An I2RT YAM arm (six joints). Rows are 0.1 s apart.
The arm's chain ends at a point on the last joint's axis. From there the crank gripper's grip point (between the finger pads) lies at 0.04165 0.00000 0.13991 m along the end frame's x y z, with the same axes.
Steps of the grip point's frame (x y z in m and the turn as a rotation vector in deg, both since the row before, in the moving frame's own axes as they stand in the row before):
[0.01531 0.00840 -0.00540 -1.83 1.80 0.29]
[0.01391 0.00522 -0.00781 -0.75 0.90 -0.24]
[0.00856 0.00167 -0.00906 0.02 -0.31 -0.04]
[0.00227 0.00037 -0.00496 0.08 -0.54 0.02]
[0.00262 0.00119 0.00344 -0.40 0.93 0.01]
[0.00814 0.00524 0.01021 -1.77 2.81 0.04]
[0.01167 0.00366 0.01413 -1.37 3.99 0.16]
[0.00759 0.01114 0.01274 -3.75 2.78 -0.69]
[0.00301 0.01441 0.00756 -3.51 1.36 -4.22]
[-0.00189 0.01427 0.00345 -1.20 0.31 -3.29]
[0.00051 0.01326 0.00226 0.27 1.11 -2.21]
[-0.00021 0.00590 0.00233 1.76 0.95 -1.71]
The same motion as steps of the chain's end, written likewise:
[0.01095 0.00373 -0.00395 -1.83 1.80 0.29]
[0.01171 0.00357 -0.00713 -0.75 0.90 -0.24]
[0.00932 0.00175 -0.00928 0.02 -0.31 -0.04]
[0.00359 0.00055 -0.00535 0.08 -0.54 0.02]
[0.00035 0.00021 0.00414 -0.40 0.93 0.01]
[0.00133 0.00092 0.01249 -1.77 2.81 0.04]
[0.00204 0.00022 0.01741 -1.37 3.99 0.16]
[0.00081 0.00260 0.01521 -3.75 2.78 -0.69]
[-0.00050 0.00907 0.00875 -3.51 1.36 -4.22]
[-0.00266 0.01376 0.00368 -1.20 0.31 -3.29]
[-0.00215 0.01558 0.00310 0.27 1.11 -2.21]
[-0.00244 0.01146 0.00312 1.76 0.95 -1.71]

